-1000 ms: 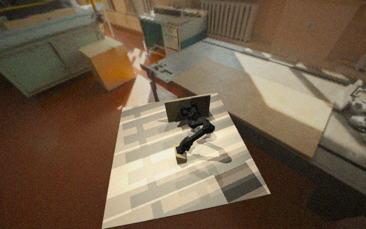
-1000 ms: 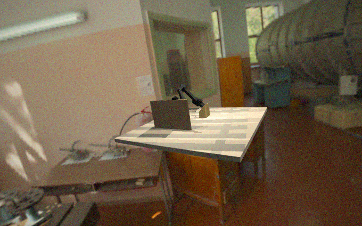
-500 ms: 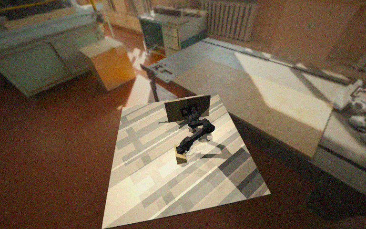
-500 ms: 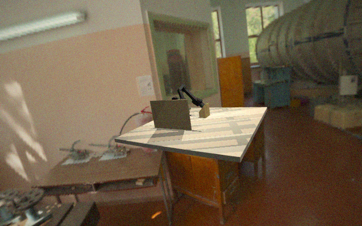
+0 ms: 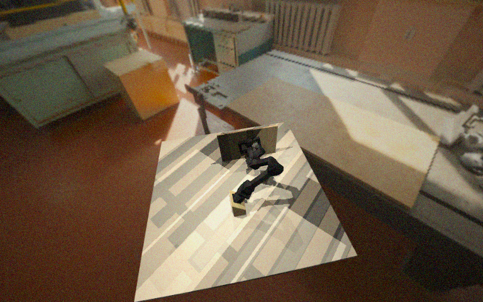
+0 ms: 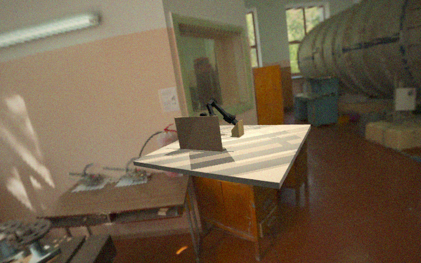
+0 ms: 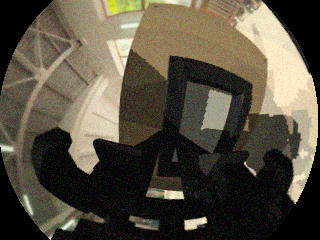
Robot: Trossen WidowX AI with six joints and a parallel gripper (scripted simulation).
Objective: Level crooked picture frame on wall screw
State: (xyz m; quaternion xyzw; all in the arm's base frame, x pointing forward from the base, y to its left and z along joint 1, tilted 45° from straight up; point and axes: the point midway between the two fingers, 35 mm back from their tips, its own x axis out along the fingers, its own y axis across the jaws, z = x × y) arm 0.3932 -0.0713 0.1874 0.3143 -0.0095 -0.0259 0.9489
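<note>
My gripper tip is 50 mm above the black picture frame, 10 mm to the left of it and 10 mm short of it. Also, from my gripper tip: tan wall board: 60 mm below, 20 mm ahead, 10 mm to the right.
</note>
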